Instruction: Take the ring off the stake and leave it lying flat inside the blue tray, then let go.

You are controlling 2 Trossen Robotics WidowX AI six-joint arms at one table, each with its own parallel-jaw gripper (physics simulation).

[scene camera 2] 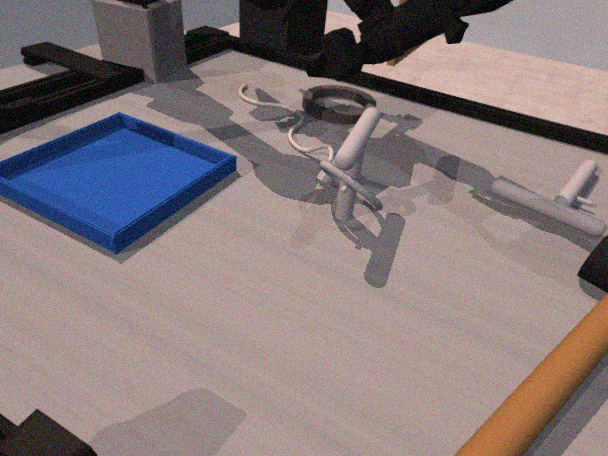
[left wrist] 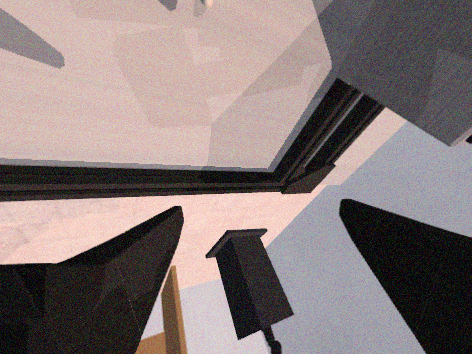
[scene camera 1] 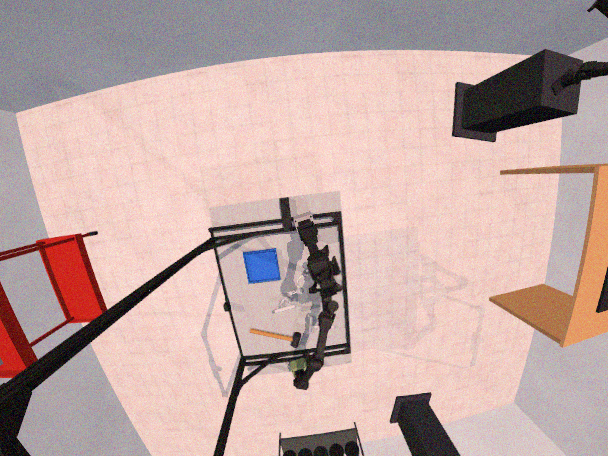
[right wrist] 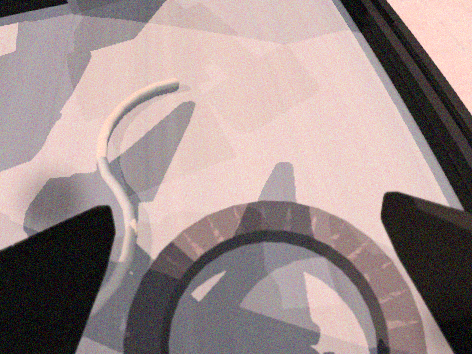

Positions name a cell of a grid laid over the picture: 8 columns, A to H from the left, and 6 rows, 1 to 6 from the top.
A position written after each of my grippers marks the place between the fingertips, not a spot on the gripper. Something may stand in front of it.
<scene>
A pale cylinder (scene camera 2: H3) and a hammer (scene camera 2: G6) rest on the table. Also in view: my left gripper (left wrist: E4), my right gripper (scene camera 2: E1) and a white cord (right wrist: B5).
My right gripper also shows in the right wrist view (right wrist: E4). The left wrist view misses the hammer: it is out of frame. The right wrist view does not show the hammer: it is out of frame.
</scene>
